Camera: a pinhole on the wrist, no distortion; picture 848 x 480 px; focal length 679.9 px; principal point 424.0 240.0 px. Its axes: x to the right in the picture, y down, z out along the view. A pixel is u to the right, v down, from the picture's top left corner.
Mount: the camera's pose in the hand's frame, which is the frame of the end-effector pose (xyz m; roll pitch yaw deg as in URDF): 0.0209 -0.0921 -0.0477 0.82 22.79 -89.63
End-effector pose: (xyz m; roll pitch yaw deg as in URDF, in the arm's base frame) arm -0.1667 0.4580 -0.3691 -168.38 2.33 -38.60
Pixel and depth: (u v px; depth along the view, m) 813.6 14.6 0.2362
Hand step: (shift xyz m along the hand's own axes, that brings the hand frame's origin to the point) -0.0594 -0.3085 0.1166
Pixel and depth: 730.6 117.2 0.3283
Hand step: -0.0414 -0.3558 0.1968
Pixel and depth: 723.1 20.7 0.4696
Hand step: -0.1349 -0.4646 0.3032
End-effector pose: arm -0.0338 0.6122 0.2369 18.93 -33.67 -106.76
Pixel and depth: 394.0 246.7 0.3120
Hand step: 0.0202 -0.2003 0.2453
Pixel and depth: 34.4 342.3 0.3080
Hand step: 0.0626 -0.0487 0.3052
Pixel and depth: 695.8 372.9 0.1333
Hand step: 0.0457 -0.1928 0.0549
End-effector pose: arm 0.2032 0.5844 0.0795 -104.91 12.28 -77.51
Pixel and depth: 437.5 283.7 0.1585
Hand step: 0.0292 -0.1564 0.0973
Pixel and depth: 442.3 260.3 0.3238
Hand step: 0.0268 -0.2256 0.2475
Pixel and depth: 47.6 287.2 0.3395
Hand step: 0.0393 -0.0503 0.3384
